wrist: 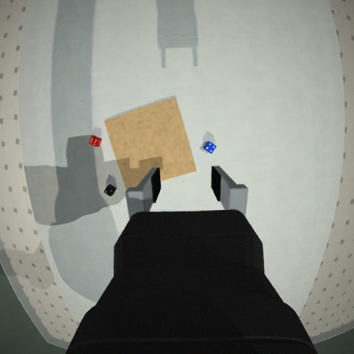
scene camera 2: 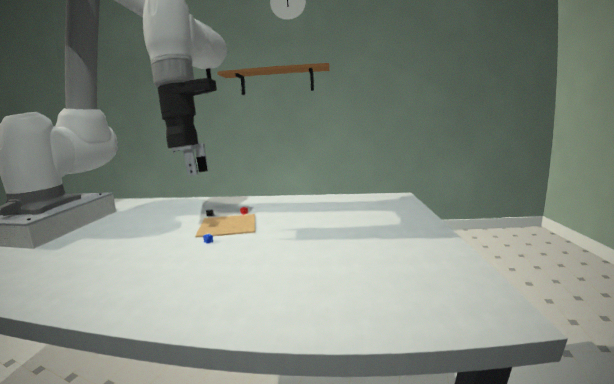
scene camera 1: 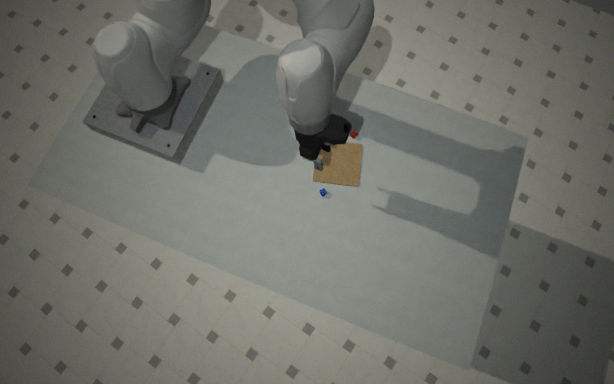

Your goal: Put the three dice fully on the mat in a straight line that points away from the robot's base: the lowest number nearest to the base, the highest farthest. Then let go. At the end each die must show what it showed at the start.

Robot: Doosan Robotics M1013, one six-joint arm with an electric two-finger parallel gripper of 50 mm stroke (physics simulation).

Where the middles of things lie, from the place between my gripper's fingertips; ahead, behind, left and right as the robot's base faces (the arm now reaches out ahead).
I see my gripper 40 mm short of the tan square mat (scene camera 1: 341, 165), 60 mm to the right of it and 140 mm above it.
